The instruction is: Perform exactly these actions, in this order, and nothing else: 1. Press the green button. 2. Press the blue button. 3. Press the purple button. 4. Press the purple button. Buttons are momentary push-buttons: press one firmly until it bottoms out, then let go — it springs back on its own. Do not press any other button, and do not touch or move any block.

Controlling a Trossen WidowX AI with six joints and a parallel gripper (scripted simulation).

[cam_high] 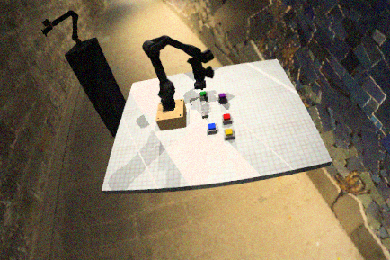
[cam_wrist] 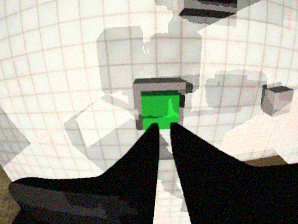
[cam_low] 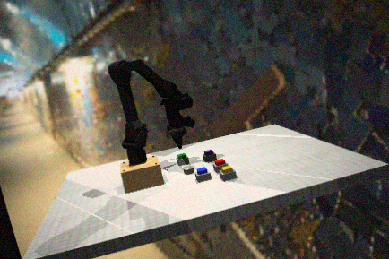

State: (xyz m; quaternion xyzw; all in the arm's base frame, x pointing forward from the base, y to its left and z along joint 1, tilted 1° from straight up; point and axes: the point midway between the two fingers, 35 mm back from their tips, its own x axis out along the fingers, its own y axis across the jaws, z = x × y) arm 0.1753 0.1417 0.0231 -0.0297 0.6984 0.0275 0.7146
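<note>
Right now my gripper tip is 30 mm above the green button. Round my gripper tip: purple button: 110 mm ahead, 40 mm to the right, 30 mm below; red button: 210 mm to the right, 130 mm ahead, 30 mm below; small grey block: 160 mm to the right, 60 mm below, 10 mm ahead.
</note>
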